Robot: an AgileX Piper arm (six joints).
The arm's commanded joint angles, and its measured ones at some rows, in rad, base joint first. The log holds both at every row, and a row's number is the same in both.
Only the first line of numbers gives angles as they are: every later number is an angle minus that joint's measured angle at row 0.
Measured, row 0:
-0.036 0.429 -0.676 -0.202 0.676 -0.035
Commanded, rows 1 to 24:
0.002 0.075 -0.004 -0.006 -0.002 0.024
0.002 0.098 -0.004 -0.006 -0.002 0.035
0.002 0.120 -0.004 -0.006 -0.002 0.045
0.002 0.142 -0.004 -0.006 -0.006 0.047
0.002 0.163 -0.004 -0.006 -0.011 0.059
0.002 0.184 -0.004 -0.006 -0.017 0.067
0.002 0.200 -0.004 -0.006 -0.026 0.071
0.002 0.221 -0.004 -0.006 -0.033 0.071
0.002 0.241 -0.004 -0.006 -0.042 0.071
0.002 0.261 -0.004 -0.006 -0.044 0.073
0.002 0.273 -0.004 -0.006 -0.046 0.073
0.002 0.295 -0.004 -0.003 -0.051 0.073
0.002 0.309 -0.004 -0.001 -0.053 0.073
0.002 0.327 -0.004 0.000 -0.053 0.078
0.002 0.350 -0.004 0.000 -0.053 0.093
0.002 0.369 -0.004 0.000 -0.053 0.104
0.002 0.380 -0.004 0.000 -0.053 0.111
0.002 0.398 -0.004 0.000 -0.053 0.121
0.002 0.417 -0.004 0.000 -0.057 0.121
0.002 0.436 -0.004 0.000 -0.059 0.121
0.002 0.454 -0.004 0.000 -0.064 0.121
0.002 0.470 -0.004 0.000 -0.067 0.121
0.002 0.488 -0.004 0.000 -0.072 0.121
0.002 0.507 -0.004 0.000 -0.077 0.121
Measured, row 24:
0.000 0.465 0.000 0.000 -0.051 0.110
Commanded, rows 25 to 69:
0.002 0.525 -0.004 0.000 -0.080 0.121
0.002 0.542 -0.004 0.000 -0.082 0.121
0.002 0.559 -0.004 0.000 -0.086 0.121
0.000 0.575 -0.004 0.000 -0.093 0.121
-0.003 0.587 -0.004 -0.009 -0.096 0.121
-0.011 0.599 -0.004 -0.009 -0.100 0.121
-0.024 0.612 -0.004 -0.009 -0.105 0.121
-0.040 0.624 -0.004 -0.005 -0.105 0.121
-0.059 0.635 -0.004 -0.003 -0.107 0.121
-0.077 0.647 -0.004 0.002 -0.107 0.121
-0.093 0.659 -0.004 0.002 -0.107 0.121
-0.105 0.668 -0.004 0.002 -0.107 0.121
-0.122 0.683 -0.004 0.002 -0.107 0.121
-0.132 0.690 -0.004 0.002 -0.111 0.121
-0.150 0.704 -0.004 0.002 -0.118 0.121
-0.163 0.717 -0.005 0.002 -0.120 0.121
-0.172 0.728 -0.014 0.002 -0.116 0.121
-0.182 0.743 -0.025 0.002 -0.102 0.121
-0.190 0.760 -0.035 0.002 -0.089 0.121
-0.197 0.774 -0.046 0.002 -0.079 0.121
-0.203 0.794 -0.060 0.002 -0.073 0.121
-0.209 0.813 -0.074 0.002 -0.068 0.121
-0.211 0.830 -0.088 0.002 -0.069 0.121
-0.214 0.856 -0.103 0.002 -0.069 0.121
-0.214 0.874 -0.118 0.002 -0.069 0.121
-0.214 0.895 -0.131 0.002 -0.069 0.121
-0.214 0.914 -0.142 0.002 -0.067 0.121
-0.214 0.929 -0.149 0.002 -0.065 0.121
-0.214 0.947 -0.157 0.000 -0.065 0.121
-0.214 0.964 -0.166 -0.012 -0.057 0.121
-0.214 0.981 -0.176 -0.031 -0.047 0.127
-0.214 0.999 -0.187 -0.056 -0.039 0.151
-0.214 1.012 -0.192 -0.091 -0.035 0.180
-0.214 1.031 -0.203 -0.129 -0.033 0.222
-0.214 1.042 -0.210 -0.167 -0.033 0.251
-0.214 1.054 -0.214 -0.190 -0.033 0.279
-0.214 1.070 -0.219 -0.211 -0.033 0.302
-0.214 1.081 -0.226 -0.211 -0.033 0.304
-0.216 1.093 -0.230 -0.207 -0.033 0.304
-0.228 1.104 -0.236 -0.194 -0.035 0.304
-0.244 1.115 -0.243 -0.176 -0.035 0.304
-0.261 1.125 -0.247 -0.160 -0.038 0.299
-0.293 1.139 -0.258 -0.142 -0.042 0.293
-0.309 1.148 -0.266 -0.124 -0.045 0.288
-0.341 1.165 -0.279 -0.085 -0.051 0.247
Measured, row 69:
-0.283 1.137 -0.253 -0.139 -0.032 0.286
